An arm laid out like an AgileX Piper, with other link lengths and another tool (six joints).
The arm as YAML. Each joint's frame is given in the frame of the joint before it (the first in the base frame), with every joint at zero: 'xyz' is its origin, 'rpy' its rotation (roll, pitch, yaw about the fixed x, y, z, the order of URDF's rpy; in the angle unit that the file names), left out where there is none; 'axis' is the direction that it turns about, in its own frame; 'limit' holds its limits. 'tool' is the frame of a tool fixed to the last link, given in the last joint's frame.
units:
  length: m
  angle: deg
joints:
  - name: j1
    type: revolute
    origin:
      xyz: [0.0, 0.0, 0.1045]
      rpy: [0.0, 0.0, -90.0]
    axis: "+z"
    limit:
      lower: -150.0
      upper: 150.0
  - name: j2
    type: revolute
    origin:
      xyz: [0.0, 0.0, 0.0]
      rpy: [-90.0, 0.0, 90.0]
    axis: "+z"
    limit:
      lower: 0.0
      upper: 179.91
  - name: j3
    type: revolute
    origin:
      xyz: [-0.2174, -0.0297, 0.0]
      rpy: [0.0, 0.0, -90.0]
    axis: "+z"
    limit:
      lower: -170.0
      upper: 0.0
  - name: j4
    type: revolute
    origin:
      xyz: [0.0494, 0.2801, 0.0]
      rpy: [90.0, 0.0, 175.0]
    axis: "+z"
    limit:
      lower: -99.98
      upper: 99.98
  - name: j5
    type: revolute
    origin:
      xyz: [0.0, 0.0, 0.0]
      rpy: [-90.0, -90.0, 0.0]
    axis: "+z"
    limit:
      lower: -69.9
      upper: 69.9
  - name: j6
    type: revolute
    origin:
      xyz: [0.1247, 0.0, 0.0]
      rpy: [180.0, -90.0, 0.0]
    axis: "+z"
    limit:
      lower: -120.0
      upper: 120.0
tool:
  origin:
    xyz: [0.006, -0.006, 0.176]
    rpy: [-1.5, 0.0, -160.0]
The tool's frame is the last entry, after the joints.
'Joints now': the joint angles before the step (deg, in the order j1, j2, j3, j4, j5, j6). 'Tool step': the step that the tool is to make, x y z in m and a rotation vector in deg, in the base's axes. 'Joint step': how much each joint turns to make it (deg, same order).
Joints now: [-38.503, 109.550, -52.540, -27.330, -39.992, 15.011]
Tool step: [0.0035, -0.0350, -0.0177, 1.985, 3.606, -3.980]
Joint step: [-0.911, 4.295, -7.393, 0.523, 7.511, 1.716]
